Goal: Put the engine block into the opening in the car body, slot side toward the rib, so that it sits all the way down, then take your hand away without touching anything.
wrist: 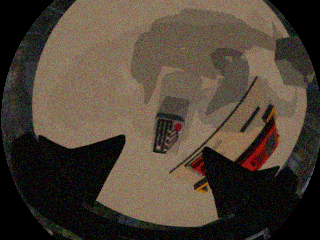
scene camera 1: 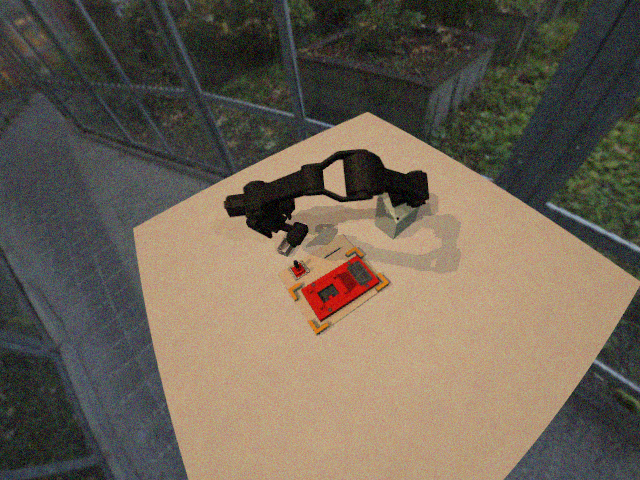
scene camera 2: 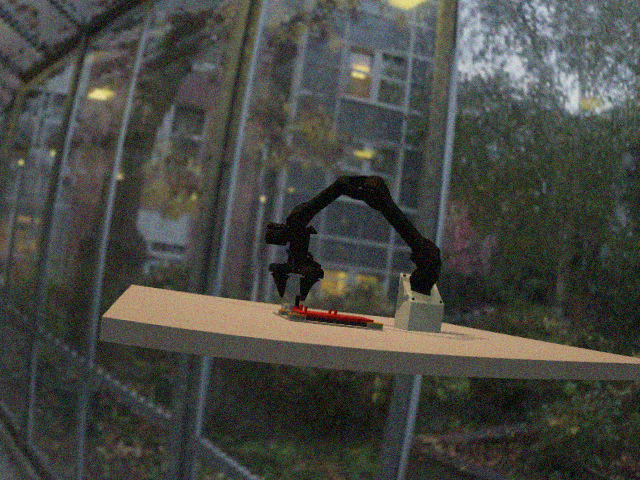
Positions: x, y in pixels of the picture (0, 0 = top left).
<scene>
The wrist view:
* my gripper: 165, 145
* engine block: 168, 129
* red car body: 258, 152
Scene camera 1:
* my gripper: 283, 242
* red car body: 332, 292
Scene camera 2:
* my gripper: 291, 299
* red car body: 329, 317
</scene>
